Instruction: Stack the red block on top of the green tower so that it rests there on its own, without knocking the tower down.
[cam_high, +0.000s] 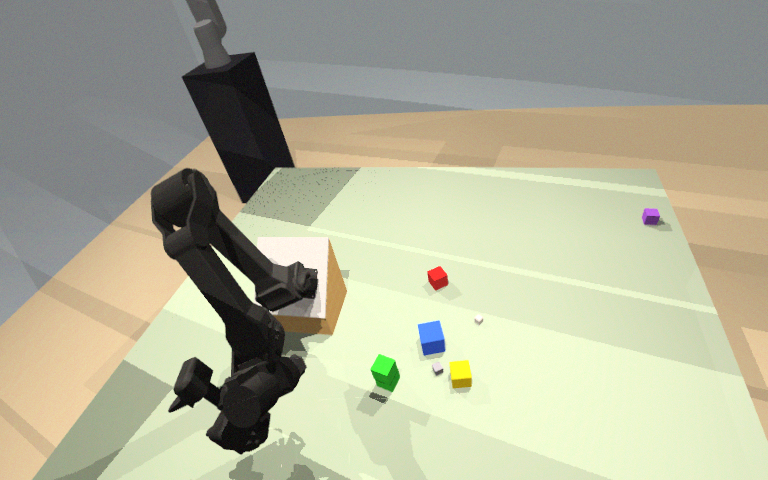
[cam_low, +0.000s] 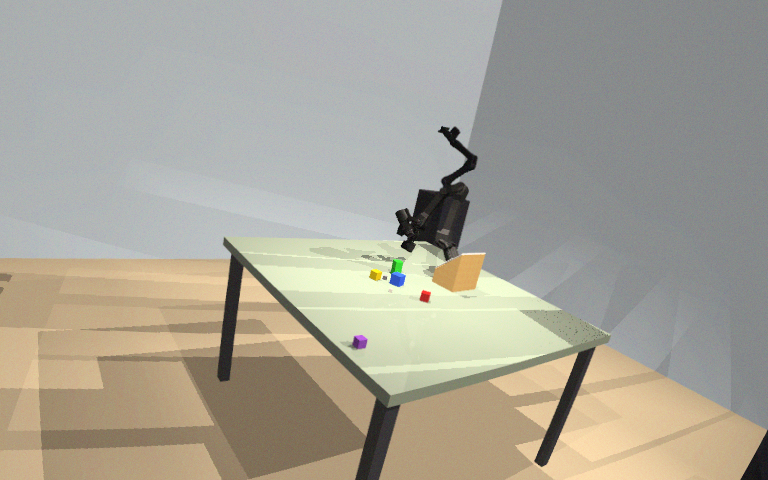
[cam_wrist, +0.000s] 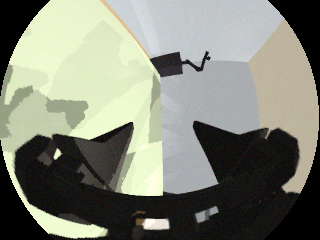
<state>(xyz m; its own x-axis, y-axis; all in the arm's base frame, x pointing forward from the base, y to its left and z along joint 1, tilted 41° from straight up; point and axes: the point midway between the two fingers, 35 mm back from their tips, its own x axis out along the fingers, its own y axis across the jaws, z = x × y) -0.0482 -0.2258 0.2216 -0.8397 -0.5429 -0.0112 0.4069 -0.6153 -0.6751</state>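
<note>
Now: the yellow block 430 mm ahead of my gripper tip, 220 mm to the left of it and 110 mm below it. Also, from my gripper tip: red block: 460 mm to the left, 350 mm ahead, 110 mm below; blue block: 360 mm ahead, 290 mm to the left, 100 mm below; tiny grey piece: 380 mm ahead, 230 mm to the left, 120 mm below.
</note>
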